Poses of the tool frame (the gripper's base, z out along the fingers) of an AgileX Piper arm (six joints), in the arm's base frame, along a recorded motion.
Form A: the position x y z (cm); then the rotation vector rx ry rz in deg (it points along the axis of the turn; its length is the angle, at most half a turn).
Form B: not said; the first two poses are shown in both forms.
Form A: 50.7, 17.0, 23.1, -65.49, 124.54, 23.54
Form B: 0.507, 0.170, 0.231, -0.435, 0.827, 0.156, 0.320
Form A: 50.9, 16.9, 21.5, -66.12, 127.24, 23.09
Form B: 0.509, 0.169, 0.215, -0.434, 0.836, 0.152, 0.299
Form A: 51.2, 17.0, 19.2, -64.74, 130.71, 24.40
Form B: 0.512, 0.170, 0.192, -0.421, 0.849, 0.159, 0.277
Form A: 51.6, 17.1, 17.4, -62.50, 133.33, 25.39
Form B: 0.516, 0.171, 0.174, -0.403, 0.861, 0.164, 0.264
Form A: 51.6, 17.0, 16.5, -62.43, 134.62, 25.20
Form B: 0.516, 0.170, 0.165, -0.401, 0.865, 0.162, 0.254
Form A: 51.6, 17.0, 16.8, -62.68, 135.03, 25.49
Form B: 0.516, 0.170, 0.168, -0.402, 0.866, 0.163, 0.250
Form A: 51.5, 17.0, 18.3, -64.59, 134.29, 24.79
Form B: 0.515, 0.170, 0.183, -0.414, 0.861, 0.159, 0.250
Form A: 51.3, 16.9, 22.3, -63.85, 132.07, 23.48
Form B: 0.513, 0.169, 0.223, -0.414, 0.856, 0.152, 0.271
